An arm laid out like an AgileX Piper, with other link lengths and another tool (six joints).
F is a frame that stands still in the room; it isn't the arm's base.
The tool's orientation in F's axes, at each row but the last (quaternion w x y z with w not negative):
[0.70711, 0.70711, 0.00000, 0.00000]
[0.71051, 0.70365, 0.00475, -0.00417]
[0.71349, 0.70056, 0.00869, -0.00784]
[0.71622, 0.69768, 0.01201, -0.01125]
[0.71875, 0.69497, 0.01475, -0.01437]
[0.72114, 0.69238, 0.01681, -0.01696]
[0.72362, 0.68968, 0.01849, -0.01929]
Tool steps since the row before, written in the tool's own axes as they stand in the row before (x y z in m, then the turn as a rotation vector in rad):
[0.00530, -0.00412, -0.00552, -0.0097, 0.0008, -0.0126]
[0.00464, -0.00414, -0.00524, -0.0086, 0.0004, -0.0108]
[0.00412, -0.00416, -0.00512, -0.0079, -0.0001, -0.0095]
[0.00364, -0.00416, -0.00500, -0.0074, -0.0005, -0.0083]
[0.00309, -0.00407, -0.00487, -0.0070, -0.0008, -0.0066]
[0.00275, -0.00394, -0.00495, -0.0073, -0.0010, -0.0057]
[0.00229, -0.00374, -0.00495, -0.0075, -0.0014, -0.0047]
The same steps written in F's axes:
[0.00530, 0.00552, -0.00412, -0.0097, 0.0126, 0.0008]
[0.00458, 0.00520, -0.00425, -0.0086, 0.0108, 0.0004]
[0.00401, 0.00505, -0.00435, -0.0079, 0.0095, -0.0001]
[0.00349, 0.00489, -0.00441, -0.0074, 0.0083, -0.0005]
[0.00291, 0.00473, -0.00436, -0.0070, 0.0066, -0.0007]
[0.00256, 0.00478, -0.00426, -0.0073, 0.0057, -0.0009]
[0.00209, 0.00476, -0.00409, -0.0076, 0.0046, -0.0012]

